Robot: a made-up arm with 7 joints. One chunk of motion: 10 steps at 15 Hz.
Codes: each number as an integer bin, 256 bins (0 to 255) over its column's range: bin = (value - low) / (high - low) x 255, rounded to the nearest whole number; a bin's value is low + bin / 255 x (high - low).
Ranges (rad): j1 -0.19..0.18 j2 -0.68..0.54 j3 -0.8..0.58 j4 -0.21..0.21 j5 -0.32..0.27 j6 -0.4..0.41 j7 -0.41..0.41
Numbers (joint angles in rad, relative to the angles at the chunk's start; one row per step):
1: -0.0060 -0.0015 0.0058 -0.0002 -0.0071 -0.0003 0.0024
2: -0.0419 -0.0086 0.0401 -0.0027 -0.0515 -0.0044 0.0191
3: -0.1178 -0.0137 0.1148 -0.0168 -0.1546 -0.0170 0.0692
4: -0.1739 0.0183 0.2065 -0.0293 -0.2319 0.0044 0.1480
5: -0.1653 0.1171 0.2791 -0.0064 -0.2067 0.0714 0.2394
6: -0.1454 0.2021 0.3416 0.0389 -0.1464 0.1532 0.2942
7: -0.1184 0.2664 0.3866 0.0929 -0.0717 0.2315 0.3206
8: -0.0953 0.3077 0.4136 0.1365 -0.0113 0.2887 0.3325
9: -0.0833 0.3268 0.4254 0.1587 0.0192 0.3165 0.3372
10: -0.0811 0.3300 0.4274 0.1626 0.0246 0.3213 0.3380
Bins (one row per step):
1: 127 142 149 127 135 126 128
2: 102 140 155 126 116 125 133
3: 50 139 169 117 71 121 149
4: 11 146 186 110 38 127 174
5: 17 167 199 124 49 148 202
6: 31 184 211 151 75 174 219
7: 49 198 219 184 107 199 227
8: 65 206 224 210 133 217 231
9: 74 210 226 224 147 226 232
10: 75 211 227 226 149 227 233

